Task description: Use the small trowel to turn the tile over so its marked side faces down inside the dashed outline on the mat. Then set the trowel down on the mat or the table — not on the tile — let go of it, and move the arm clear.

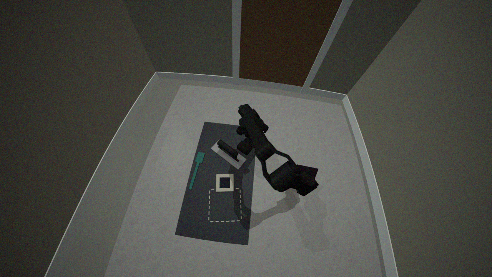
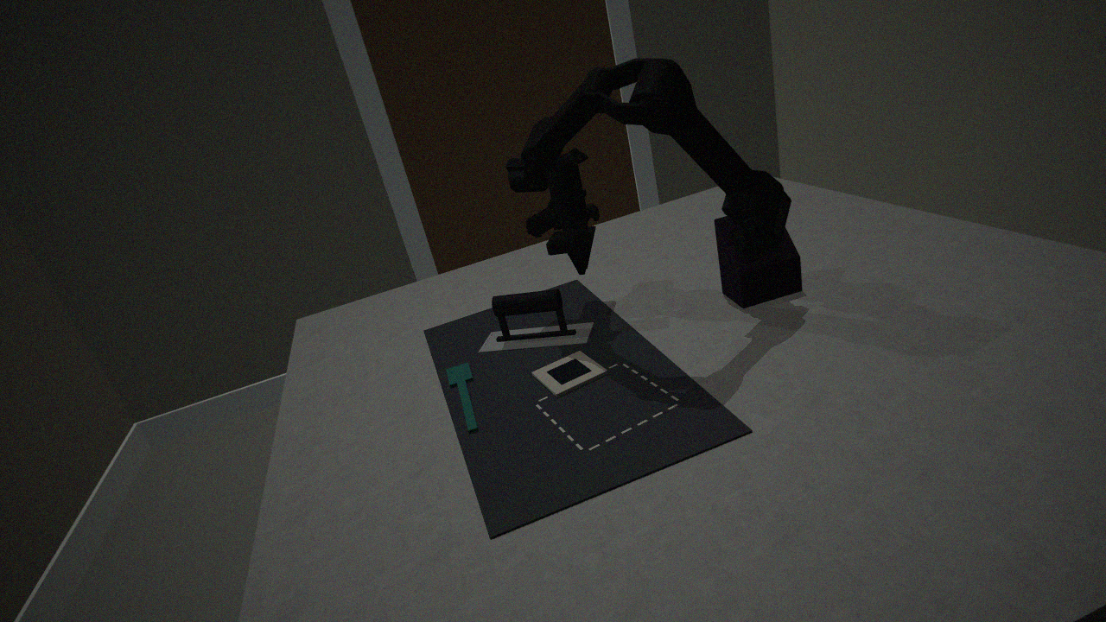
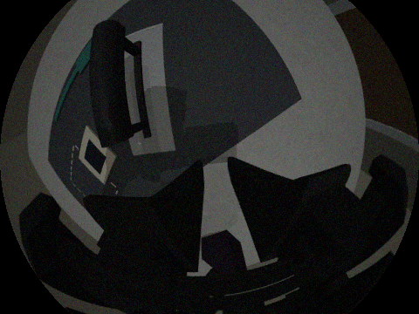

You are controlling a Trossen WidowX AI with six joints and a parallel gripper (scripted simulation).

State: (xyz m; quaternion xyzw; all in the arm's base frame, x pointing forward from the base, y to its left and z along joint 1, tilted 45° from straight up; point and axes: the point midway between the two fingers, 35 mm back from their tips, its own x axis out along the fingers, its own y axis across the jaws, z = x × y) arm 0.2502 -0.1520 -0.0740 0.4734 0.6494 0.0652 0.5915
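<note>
Now: the dark mat 150 mm to the left of my gripper tip, 140 mm ahead of it and 100 mm below it. Round my gripper tip: green trowel 280 mm ahead, 120 mm to the left, 80 mm below; then tile 190 mm to the left, 120 mm ahead, 80 mm below.
</note>
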